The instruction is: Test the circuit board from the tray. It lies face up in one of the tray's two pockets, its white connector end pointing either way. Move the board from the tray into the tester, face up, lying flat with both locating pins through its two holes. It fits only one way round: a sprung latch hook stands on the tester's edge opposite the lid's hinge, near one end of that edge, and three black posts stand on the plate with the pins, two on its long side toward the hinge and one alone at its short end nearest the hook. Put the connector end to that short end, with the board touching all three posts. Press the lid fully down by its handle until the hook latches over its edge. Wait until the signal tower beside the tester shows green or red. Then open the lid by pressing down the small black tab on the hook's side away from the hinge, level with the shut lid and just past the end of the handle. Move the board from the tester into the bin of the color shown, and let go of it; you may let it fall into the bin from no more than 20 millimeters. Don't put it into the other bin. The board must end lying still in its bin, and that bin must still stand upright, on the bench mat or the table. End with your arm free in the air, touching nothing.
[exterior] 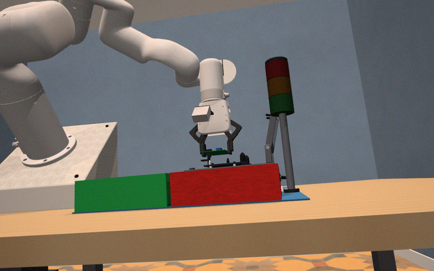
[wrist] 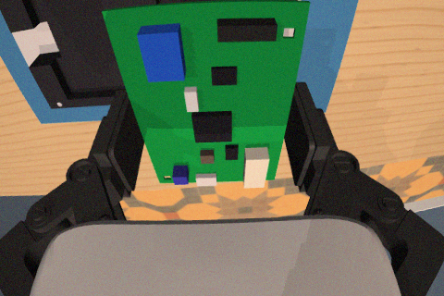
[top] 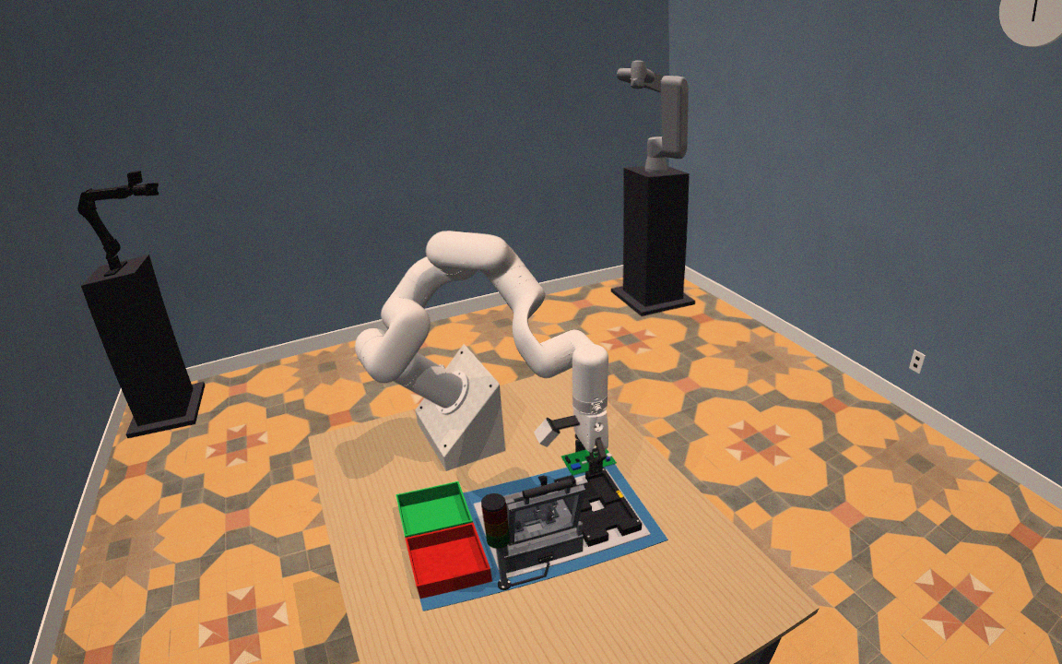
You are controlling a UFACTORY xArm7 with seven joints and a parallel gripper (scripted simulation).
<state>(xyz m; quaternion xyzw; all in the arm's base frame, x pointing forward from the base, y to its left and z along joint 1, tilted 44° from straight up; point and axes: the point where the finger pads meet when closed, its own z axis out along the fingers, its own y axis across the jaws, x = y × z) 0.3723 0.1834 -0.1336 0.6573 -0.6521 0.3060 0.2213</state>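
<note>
My gripper is now 1 cm past the black latch tab, 11 cm to the left of it and 4 cm above it. Also, from my hand: tester plate (6 cm ahead, 17 cm to the right, 5 cm below); tester lid (18 cm ahead, 18 cm to the right, 6 cm above); green circuit board (right at my hand).
</note>
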